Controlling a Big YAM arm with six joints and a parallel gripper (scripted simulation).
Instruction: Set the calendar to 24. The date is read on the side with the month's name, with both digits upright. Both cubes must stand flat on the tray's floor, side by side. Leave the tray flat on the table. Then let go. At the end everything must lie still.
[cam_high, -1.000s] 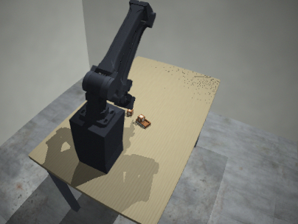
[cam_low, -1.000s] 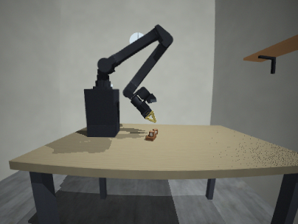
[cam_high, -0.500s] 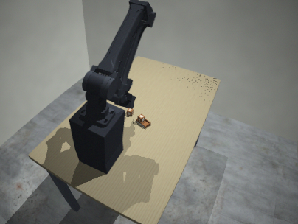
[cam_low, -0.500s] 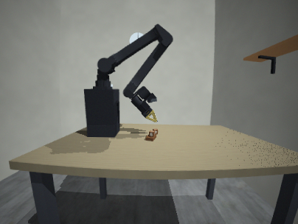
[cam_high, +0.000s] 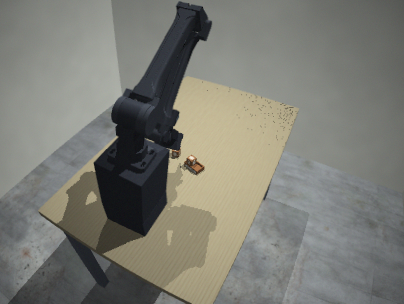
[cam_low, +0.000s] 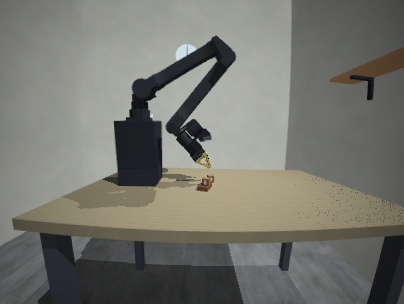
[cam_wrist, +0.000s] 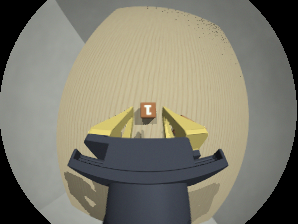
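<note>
Right now my hand is 7 cm above the brown digit cube and 1 cm short of it. The rest, counted from my hand: brown tray 10 cm to the right, 7 cm below, 3 cm behind.
</note>
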